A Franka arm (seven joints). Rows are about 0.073 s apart.
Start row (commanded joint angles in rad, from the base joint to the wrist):
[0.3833 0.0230 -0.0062 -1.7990 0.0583 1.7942 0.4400]
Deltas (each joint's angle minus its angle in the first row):
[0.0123 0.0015 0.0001 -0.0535 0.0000 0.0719 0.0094]
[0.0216 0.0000 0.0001 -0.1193 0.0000 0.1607 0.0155]
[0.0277 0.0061 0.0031 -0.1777 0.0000 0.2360 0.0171]
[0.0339 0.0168 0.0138 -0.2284 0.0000 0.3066 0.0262]
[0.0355 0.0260 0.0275 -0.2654 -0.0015 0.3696 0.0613]
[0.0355 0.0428 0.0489 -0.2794 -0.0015 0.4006 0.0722]
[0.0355 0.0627 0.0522 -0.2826 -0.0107 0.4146 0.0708]
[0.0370 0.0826 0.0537 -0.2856 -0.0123 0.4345 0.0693]
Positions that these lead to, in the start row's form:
[0.3956 0.0245 -0.0061 -1.8525 0.0583 1.8661 0.4494]
[0.4049 0.0230 -0.0061 -1.9183 0.0583 1.9549 0.4555]
[0.4110 0.0291 -0.0031 -1.9767 0.0583 2.0302 0.4571]
[0.4172 0.0398 0.0076 -2.0274 0.0583 2.1008 0.4662]
[0.4188 0.0490 0.0213 -2.0644 0.0568 2.1638 0.5013]
[0.4188 0.0658 0.0427 -2.0784 0.0568 2.1948 0.5122]
[0.4188 0.0857 0.0460 -2.0816 0.0476 2.2088 0.5108]
[0.4203 0.1056 0.0475 -2.0846 0.0460 2.2287 0.5093]

